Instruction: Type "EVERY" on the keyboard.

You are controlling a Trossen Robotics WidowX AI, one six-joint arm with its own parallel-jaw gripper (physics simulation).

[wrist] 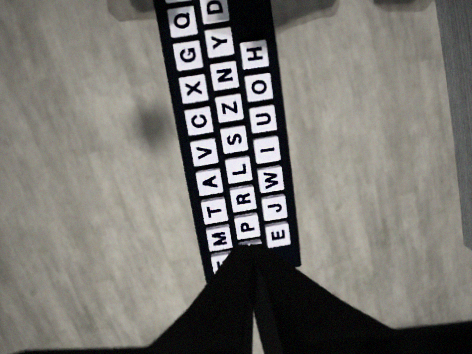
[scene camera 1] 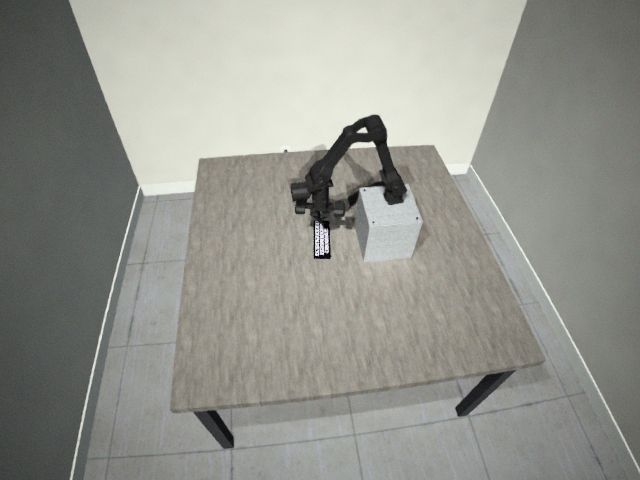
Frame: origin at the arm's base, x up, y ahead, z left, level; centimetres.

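Seen in the pictures: gripper, fingertip midpoint: (wrist: 248,257) (scene camera 1: 320,221); arm's base, link origin: (scene camera 1: 393,198).
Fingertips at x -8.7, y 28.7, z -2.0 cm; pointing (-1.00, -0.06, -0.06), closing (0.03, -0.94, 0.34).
Observation:
Offsets run from my fingertips to a thing's top centre. Level surfaces: height alone.
A black keyboard @(dx -11.9, dy -1.4, dz -2.2 cm) (scene camera 1: 322,240) (wrist: 252,22) with three rows of white letter keys lies on the table, its rows running up the wrist view. In the wrist view, the E key @(dx -11.9, dy -1.5, dz +5.4 cm) (wrist: 278,234) is just right of the fingertips, the R key @(dx -11.9, dy -0.3, dz +2.1 cm) (wrist: 243,198) is above them, the V key @(dx -11.9, dy +0.8, dz -1.7 cm) (wrist: 204,152) is further up on the left, and the Y key @(dx -11.9, dy -2.6, dz -7.4 cm) (wrist: 219,42) is near the top. My gripper (scene camera 1: 320,220) (wrist: 248,257) is shut and empty, over the keyboard's near end in the wrist view. It hides most of the key below P. Contact cannot be told.
A light grey block (scene camera 1: 390,238) (wrist: 457,120) stands right of the keyboard, with the arm's base on top. The wooden table @(dx -13.6 cm) (scene camera 1: 289,330) has its back edge near the pale wall. Shadows of the arm fall on the table around the keyboard.

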